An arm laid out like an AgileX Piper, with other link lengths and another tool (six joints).
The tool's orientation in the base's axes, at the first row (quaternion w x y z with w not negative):
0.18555, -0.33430, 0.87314, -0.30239
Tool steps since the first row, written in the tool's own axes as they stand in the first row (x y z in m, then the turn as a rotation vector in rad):
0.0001, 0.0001, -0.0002, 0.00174, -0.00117, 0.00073
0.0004, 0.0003, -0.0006, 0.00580, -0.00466, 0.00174
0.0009, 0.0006, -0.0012, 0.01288, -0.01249, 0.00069
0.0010, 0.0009, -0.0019, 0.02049, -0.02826, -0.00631
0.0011, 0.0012, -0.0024, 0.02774, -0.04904, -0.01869
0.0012, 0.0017, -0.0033, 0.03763, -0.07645, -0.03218
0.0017, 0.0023, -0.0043, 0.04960, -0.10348, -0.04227
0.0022, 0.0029, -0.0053, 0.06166, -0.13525, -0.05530
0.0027, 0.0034, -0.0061, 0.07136, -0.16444, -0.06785
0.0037, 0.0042, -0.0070, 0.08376, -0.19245, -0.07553
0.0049, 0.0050, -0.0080, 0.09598, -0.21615, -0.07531
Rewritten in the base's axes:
-0.0002, 0.0001, 0.0001, -0.00030, -0.00220, 0.00000
-0.0007, 0.0001, 0.0002, -0.00099, -0.00751, 0.00103
-0.0016, 0.0002, 0.0004, -0.00286, -0.01666, 0.00606
-0.0021, 0.0006, 0.0007, -0.00449, -0.02849, 0.02065
-0.0026, 0.0009, 0.0009, -0.00634, -0.04087, 0.04258
-0.0034, 0.0015, 0.0012, -0.00751, -0.05857, 0.06935
-0.0046, 0.0019, 0.0015, -0.00854, -0.07887, 0.09307
-0.0057, 0.0023, 0.0018, -0.00895, -0.10086, 0.12206
-0.0067, 0.0026, 0.0020, -0.00865, -0.11987, 0.14931
-0.0083, 0.0027, 0.0020, -0.00826, -0.14202, 0.17181
-0.0100, 0.0028, 0.0021, -0.00562, -0.16468, 0.18561

